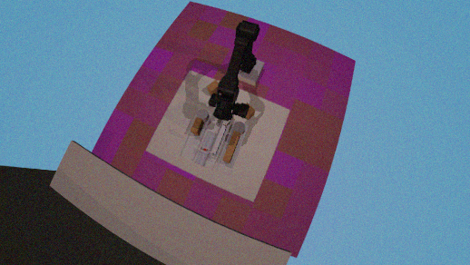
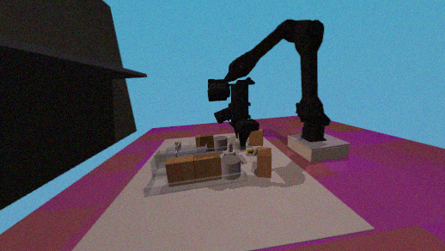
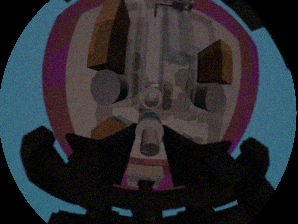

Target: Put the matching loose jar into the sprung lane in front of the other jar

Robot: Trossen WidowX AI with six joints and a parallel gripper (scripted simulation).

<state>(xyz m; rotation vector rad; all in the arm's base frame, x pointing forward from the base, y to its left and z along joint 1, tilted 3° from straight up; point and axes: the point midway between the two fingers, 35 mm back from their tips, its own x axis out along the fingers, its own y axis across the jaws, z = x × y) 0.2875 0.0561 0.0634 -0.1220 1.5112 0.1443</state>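
My gripper tip is 19 cm short of the lane, 5 cm above it and 1 cm to the right of it. From my gripper tip the other things lie so: wall 66 cm ahead, 33 cm above, 5 cm to the left.
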